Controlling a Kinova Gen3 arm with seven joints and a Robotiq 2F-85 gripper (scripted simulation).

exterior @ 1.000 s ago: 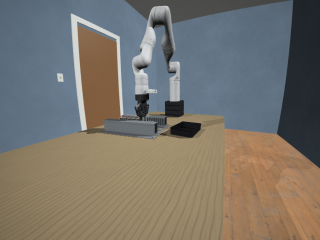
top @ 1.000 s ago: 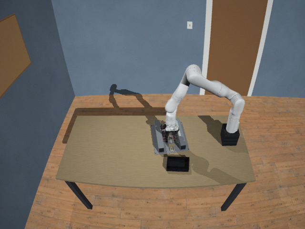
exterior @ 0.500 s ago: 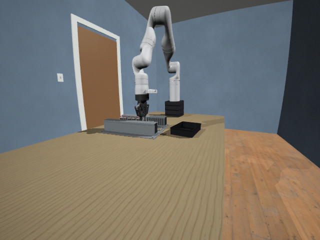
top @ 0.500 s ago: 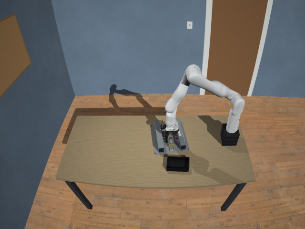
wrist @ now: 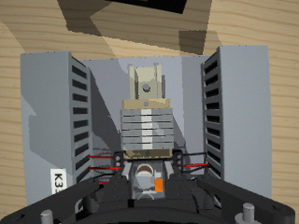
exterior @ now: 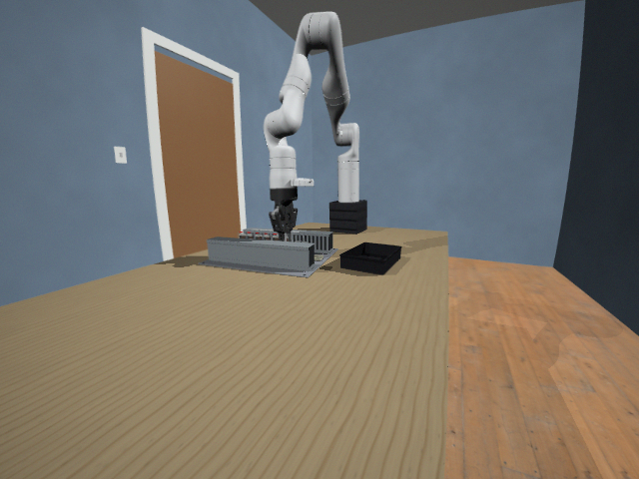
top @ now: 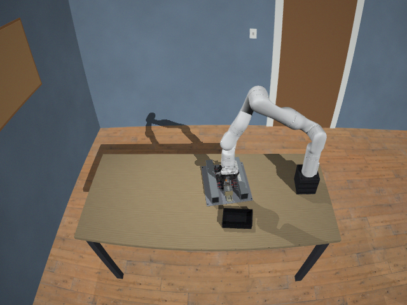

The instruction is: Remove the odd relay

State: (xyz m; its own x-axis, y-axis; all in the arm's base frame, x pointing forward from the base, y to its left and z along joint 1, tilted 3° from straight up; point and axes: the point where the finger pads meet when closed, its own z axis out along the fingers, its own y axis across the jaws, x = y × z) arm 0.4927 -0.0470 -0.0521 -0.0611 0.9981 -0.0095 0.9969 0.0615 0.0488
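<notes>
My gripper is now 1 cm above the clear relay. The rest, counted from my hand: grey panel: 4 cm to the right, 5 cm below; black parts tray: 3 cm behind, 24 cm to the left, 4 cm below.
</notes>
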